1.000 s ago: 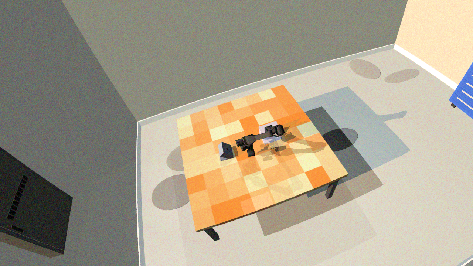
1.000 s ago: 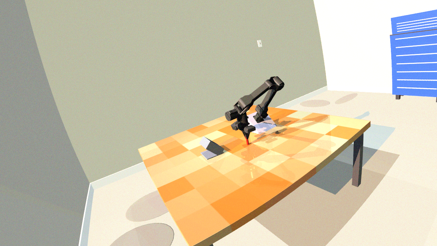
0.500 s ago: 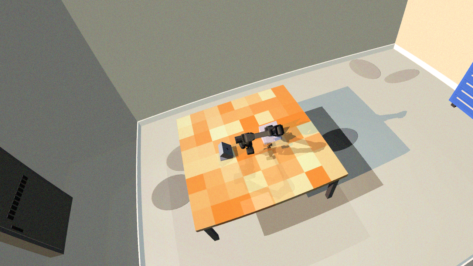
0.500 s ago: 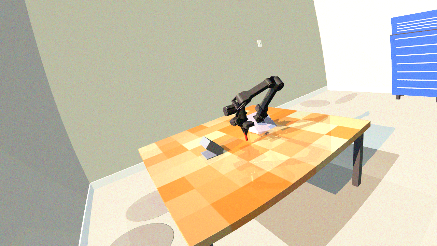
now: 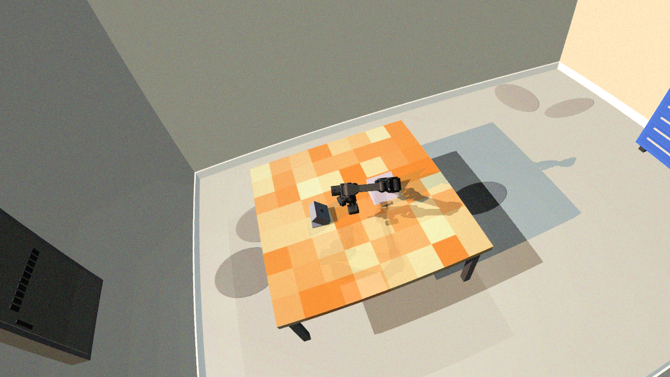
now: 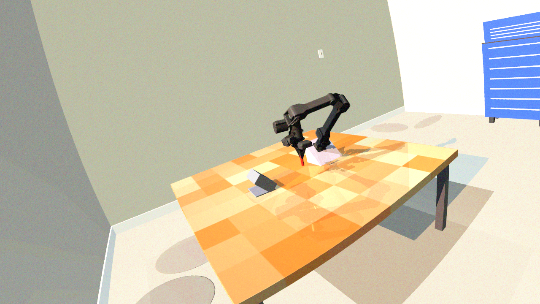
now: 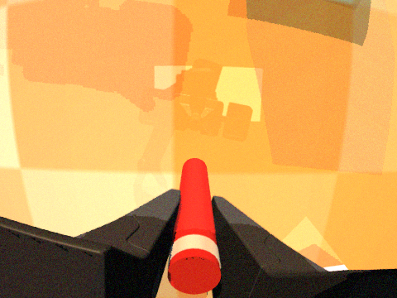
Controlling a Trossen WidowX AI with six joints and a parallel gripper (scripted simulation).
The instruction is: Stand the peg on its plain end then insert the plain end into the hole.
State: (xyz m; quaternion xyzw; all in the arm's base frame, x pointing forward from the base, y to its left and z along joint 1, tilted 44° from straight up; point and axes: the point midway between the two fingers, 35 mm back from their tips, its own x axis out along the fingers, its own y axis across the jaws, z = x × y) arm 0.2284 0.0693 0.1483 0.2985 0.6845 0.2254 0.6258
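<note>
Right now my gripper tip is 20 cm short of the dark sloped panel, 10 cm to the left of it and 7 cm above it. From my gripper tip the other things lie so: red peg (2 cm above).
</note>
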